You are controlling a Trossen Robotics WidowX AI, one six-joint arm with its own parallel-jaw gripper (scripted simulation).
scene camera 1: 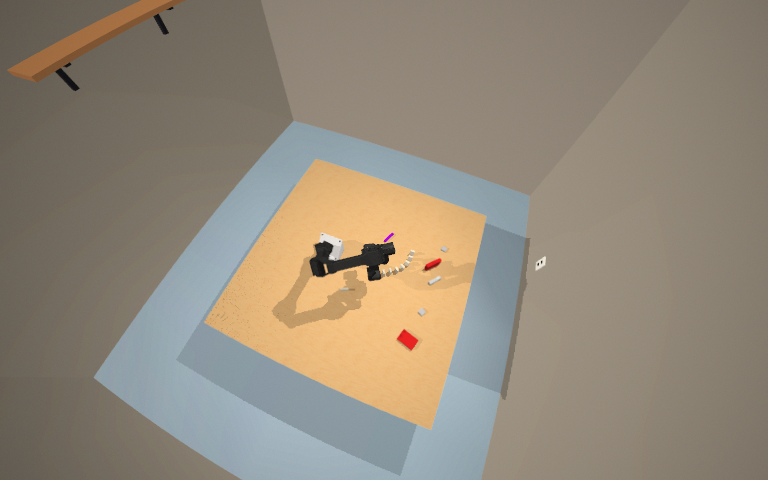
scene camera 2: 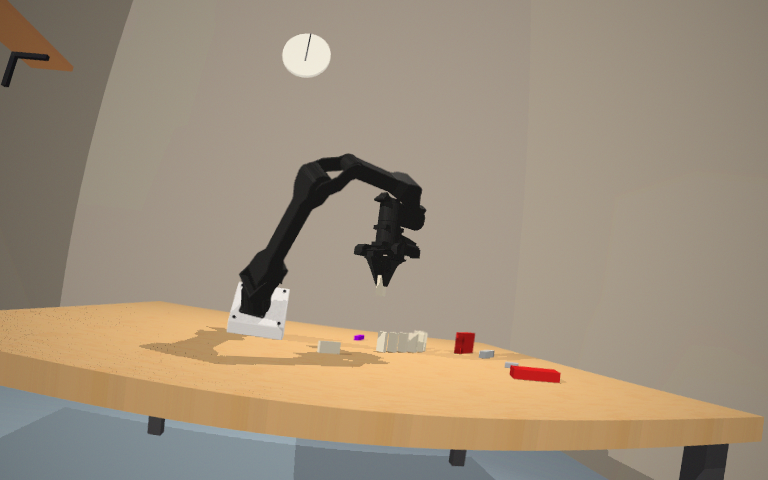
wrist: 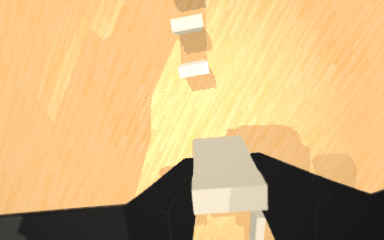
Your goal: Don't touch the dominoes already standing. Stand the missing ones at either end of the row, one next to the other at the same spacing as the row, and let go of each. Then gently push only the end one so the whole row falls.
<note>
My gripper (scene camera 2: 381, 286) carries a cream domino (wrist: 225, 179).
My gripper also shows in the wrist view (wrist: 221, 165).
</note>
